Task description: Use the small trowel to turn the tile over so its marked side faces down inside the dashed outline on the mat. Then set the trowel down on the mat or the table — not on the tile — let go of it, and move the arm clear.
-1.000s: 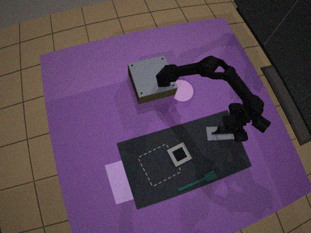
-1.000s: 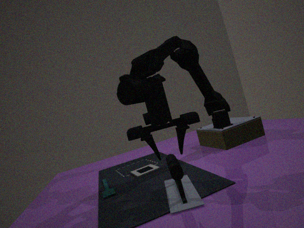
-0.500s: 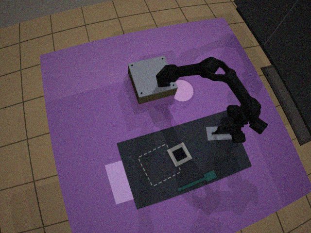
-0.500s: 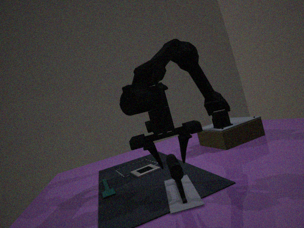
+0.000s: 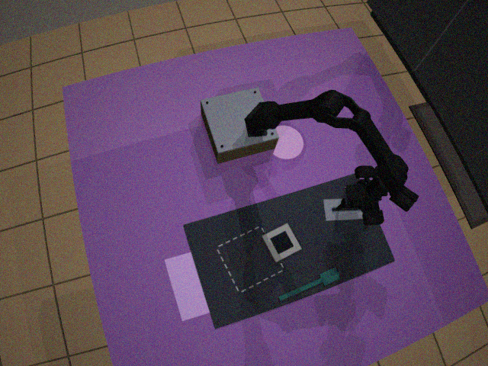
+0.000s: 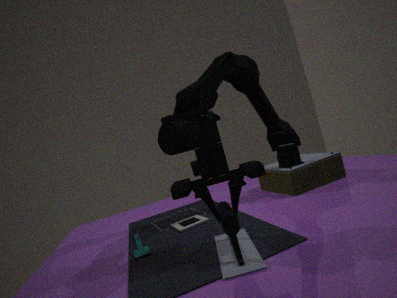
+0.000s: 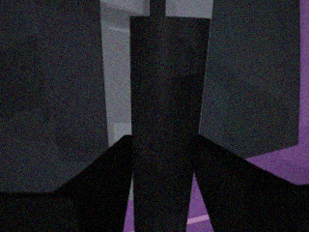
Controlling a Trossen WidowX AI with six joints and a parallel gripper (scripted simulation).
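My gripper tip is now 230 mm to the left of the dark mat, 90 mm short of it and 80 mm above it. The rest, counted from my gripper tip: teal t-shaped tool: 220 mm ahead, 190 mm to the right, 60 mm below; then tile: 270 mm to the right, 70 mm ahead, 60 mm below.
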